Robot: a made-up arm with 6 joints.
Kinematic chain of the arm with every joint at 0, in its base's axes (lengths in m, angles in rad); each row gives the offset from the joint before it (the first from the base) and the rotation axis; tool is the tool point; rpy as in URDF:
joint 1: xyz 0 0 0.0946 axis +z
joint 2: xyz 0 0 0 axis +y
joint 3: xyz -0.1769 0 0.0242 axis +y
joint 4: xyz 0.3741 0 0.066 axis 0.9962 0 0.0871
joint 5: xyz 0 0 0 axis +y
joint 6: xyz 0.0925 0 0.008 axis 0.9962 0 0.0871
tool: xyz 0 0 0 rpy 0 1.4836 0
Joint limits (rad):
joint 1: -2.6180..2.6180
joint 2: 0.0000..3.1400
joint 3: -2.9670..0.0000
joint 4: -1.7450..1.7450
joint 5: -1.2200..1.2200
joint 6: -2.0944..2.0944
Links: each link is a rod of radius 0.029 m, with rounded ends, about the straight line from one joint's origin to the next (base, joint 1, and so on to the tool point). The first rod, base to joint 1, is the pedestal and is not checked.
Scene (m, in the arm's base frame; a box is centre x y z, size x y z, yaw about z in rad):
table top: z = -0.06
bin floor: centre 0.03 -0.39 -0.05 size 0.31 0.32 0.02 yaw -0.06
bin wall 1: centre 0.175 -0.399 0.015 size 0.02 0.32 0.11 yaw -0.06
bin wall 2: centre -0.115 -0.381 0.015 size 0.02 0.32 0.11 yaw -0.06
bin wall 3: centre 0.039 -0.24 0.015 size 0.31 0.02 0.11 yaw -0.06
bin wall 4: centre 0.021 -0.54 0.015 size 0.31 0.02 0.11 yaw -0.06
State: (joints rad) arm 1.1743 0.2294 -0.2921 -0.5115 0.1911 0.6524
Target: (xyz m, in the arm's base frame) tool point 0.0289 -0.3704 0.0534
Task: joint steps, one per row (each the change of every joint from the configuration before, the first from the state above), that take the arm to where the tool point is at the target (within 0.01 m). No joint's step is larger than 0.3 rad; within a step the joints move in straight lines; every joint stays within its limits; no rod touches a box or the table.
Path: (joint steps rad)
1: -0.2875 0.0817 -0.1503 -0.1071 -0.0552 0.0331
2: -0.2876 0.0817 -0.1503 -0.1071 -0.0553 0.0331
3: -0.2875 0.0817 -0.1502 -0.1072 -0.0552 0.0331
4: -0.2876 0.0818 -0.1503 -0.1071 -0.0553 0.0331
5: -0.2875 0.0817 -0.1503 -0.1071 -0.0552 0.0331
6: -0.2876 0.0817 -0.1503 -0.1071 -0.0553 0.0332
7: -0.2875 0.0817 -0.1502 -0.1071 -0.0552 0.0331
8: -0.2022 0.1282 0.2487 0.1918 0.1671 -0.0773
9: -0.2022 0.1283 0.2487 0.1918 0.1670 -0.0772
10: -0.2023 0.1283 0.2488 0.1918 0.1671 -0.0773

